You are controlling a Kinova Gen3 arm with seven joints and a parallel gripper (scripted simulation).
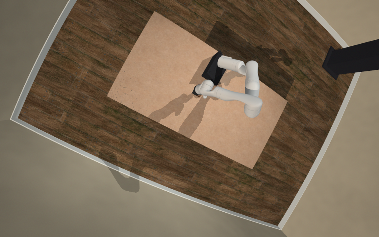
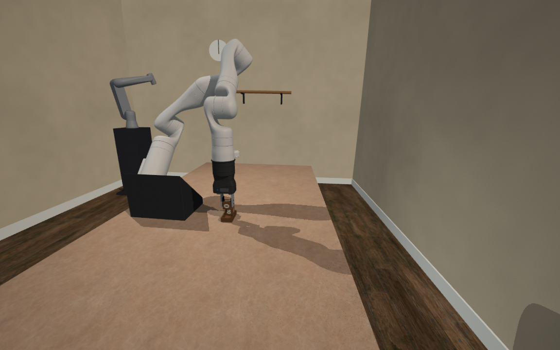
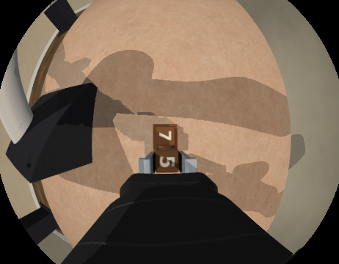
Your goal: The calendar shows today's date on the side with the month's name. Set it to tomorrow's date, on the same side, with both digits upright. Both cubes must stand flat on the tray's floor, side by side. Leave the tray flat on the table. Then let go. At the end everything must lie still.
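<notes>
My hand is 10 mm above the brown cube. Also, from my hand: dark wooden tray (20 mm to the left, 70 mm below).
</notes>
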